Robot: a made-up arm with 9 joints.
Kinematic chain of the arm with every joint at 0, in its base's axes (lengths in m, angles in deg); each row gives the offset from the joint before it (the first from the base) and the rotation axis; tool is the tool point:
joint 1: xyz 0 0 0.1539 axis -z
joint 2: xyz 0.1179 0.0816 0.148 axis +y
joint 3: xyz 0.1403 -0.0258 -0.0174 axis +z
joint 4: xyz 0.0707 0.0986 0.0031 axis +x
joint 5: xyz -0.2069 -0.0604 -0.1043 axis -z
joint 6: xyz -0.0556 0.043 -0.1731 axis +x
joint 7: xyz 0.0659 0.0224 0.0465 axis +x
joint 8: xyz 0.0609 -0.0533 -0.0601 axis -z
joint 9: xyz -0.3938 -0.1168 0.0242 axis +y
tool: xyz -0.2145 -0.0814 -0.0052
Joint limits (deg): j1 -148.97..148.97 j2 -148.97..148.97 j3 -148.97..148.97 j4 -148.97..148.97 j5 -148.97..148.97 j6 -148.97..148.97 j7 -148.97..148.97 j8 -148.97..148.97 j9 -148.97..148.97
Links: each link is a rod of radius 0.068 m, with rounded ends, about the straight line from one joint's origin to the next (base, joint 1, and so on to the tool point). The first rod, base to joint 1, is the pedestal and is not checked.
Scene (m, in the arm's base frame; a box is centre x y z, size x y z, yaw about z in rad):
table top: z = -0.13
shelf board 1: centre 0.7 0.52 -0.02 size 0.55 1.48 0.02 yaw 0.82
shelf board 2: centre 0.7 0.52 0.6 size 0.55 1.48 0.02 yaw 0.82
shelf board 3: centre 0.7 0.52 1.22 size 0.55 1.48 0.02 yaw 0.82
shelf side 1: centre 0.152 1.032 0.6 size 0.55 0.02 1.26 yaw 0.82
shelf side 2: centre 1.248 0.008 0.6 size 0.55 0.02 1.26 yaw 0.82
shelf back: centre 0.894 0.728 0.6 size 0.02 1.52 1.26 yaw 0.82
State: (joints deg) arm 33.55 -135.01 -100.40 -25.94 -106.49 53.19 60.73 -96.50 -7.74
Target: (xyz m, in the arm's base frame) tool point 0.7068 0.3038 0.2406
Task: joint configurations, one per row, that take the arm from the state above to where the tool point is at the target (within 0.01 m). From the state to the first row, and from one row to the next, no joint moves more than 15 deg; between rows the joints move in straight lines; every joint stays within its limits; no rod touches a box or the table.
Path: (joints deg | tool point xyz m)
1: 25.48 -139.66 -101.74 -31.30 -105.70 42.50 51.20 -96.16 -2.63 | 0.7535 0.1081 1.0019
2: 17.41 -144.32 -103.08 -36.66 -104.92 31.81 41.67 -95.83 2.49 | 0.6602 0.0071 1.0015
3: 9.34 -148.97 -104.42 -42.02 -104.13 21.12 32.14 -95.49 7.60 | 0.5450 -0.0921 0.9653
4: -2.11 -148.97 -113.64 -48.59 -103.90 12.63 25.77 -81.39 12.08 | 0.6020 -0.0915 0.7274
5: -13.56 -148.97 -122.87 -55.15 -103.67 4.14 19.40 -67.29 16.57 | 0.5792 -0.0261 0.4697
6: -25.00 -148.97 -132.09 -61.72 -103.43 -4.36 13.03 -53.19 21.05 | 0.4601 0.0393 0.2405
7: -14.60 -143.89 -126.43 -61.20 -101.04 9.64 23.89 -56.99 12.61 | 0.5980 0.1756 0.2454
8: -4.19 -138.80 -120.76 -60.69 -98.64 23.64 34.74 -60.78 4.17 | 0.7068 0.3038 0.2406

